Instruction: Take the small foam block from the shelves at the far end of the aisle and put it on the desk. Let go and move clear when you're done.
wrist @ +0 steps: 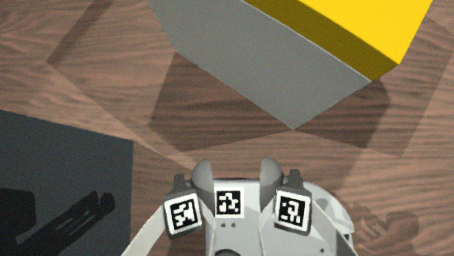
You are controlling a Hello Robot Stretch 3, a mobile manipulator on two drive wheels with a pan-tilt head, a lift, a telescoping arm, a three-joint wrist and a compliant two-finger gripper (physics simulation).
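My gripper is open, with its two rounded fingertips apart and no object held between them. It points down over the wooden floor and the robot's own light grey base. The small foam block does not show in the wrist view. Neither the shelves nor the desk can be made out for certain.
A large grey block with a yellow top stands on the wooden floor, ahead and to the right of the fingers. A flat dark grey surface fills the lower left, with the arm's shadow on it. The robot's base lies below the fingers.
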